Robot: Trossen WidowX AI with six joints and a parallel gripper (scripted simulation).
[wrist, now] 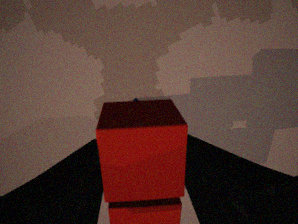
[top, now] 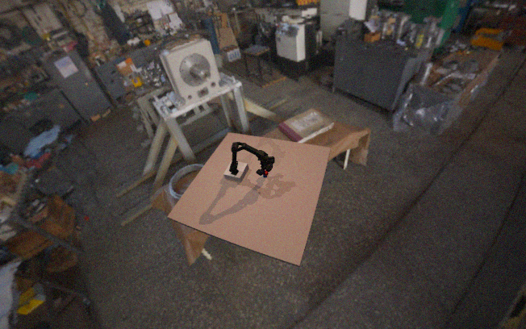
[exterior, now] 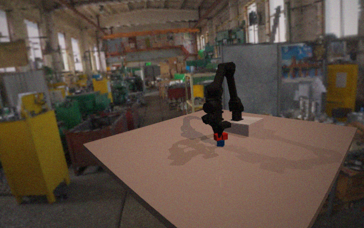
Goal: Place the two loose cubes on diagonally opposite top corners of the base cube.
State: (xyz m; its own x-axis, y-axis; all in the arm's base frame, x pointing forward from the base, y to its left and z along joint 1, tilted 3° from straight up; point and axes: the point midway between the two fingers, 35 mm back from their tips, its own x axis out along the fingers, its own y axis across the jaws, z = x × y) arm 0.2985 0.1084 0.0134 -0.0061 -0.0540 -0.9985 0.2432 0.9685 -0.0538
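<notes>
Now: the blue cube 4 cm below my gripper tip and 2 cm behind it.
</notes>
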